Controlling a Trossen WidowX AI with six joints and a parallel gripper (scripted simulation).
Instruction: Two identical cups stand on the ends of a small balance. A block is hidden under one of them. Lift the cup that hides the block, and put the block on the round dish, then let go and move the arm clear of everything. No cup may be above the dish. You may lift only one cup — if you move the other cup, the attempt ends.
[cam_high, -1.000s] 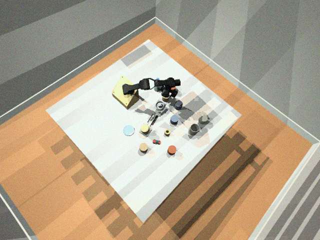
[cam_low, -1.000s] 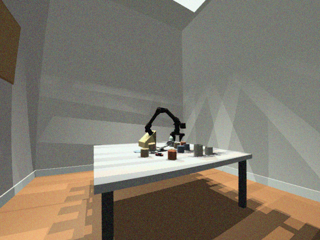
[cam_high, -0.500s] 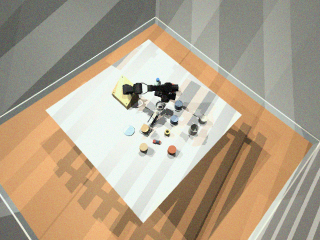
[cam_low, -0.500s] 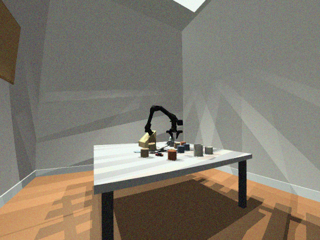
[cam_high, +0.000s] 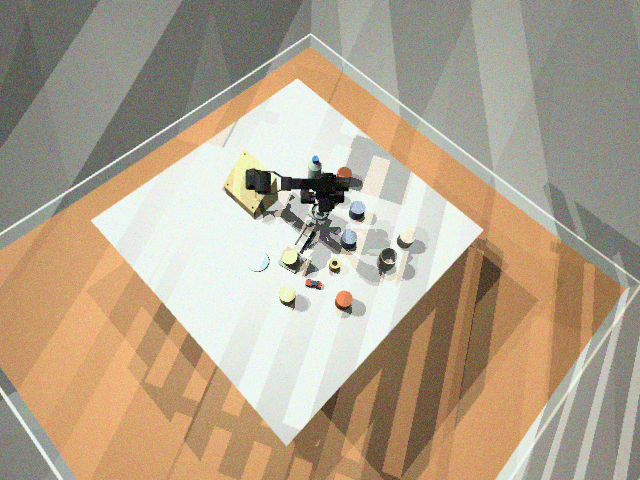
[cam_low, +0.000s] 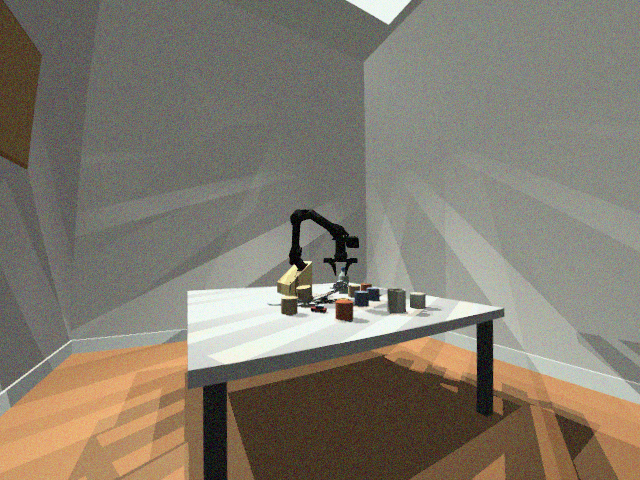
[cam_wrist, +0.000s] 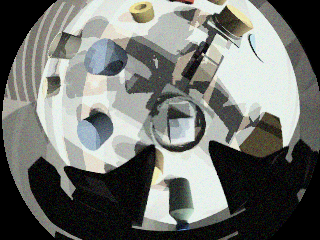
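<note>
The dark grey block is 40 mm below my gripper tip. From my gripper tip the other things lie so: balance beam 20 mm ahead, 130 mm to the right, 90 mm below; then red toy car 190 mm ahead, 270 mm to the right, 120 mm below; then bottle 160 mm behind, 160 mm to the left, 20 mm below.
</note>
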